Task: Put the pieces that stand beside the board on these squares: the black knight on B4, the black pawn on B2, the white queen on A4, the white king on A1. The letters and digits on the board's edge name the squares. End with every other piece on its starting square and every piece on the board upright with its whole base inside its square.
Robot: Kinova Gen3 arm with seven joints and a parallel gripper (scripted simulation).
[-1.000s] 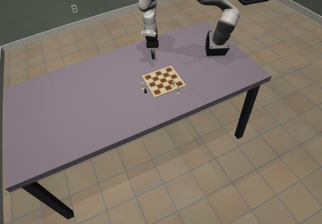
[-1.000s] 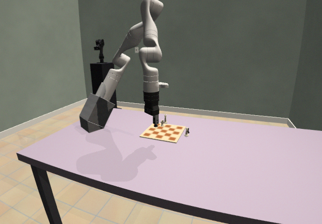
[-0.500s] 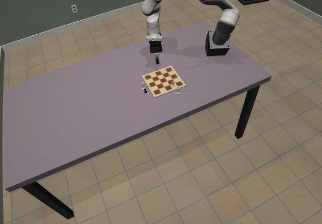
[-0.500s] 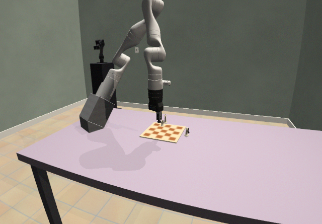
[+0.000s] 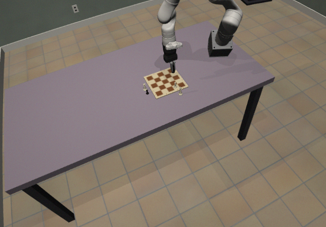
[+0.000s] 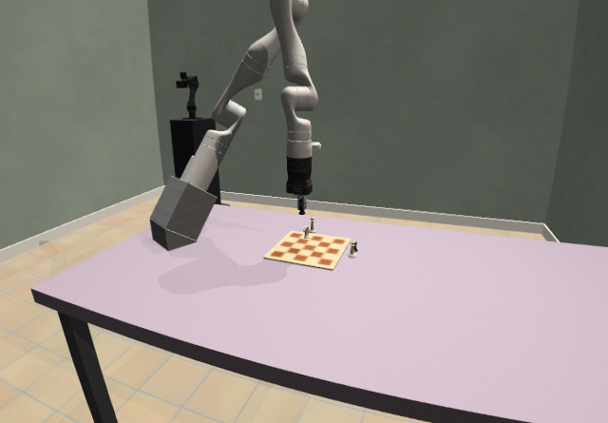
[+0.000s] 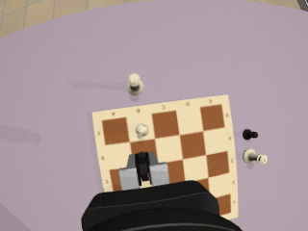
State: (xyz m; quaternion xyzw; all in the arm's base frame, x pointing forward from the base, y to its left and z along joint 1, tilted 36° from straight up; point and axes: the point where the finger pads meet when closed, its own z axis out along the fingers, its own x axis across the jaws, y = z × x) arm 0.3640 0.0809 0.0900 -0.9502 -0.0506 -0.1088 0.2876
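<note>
My hand is 13 cm above the chessboard, 5 cm short of it and 4 cm to the left of it. Round my hand: black pawn: 18 cm ahead, 12 cm below, 2 cm to the left; black knight: 2 cm below.
</note>
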